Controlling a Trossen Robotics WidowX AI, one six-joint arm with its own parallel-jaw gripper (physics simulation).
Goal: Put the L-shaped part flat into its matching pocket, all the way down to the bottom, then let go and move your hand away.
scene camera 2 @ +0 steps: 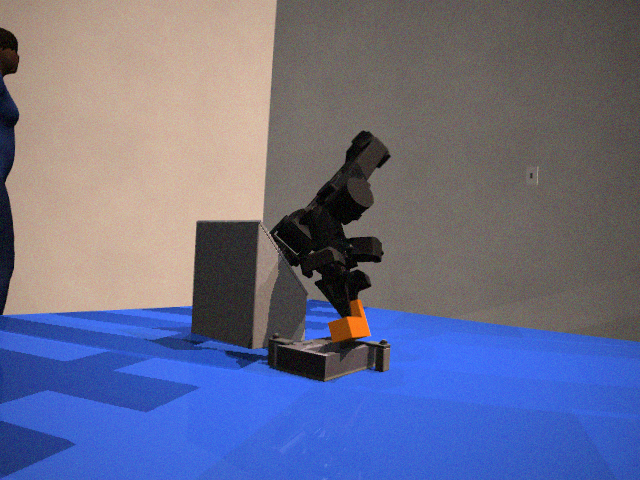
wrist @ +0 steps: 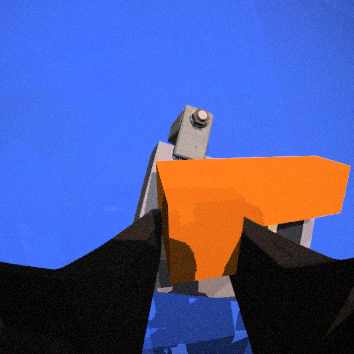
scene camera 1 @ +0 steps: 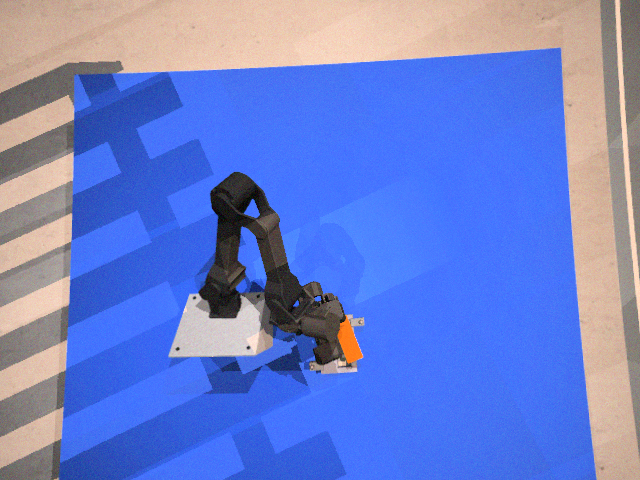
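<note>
The orange L-shaped part is held tilted over the grey pocket frame. My gripper is shut on one leg of the part, with a dark finger on each side in the wrist view. The grey pocket frame lies on the blue mat. In scene camera 2 the part's lower edge is at the height of the frame's rim, near its back right side; whether they touch cannot be told. The part hides most of the pocket's inside.
The pocket frame has corner lugs with bolts; one lug sticks out beyond its wall. The arm's grey pedestal stands close beside the frame. A person stands at the left edge of scene camera 2.
</note>
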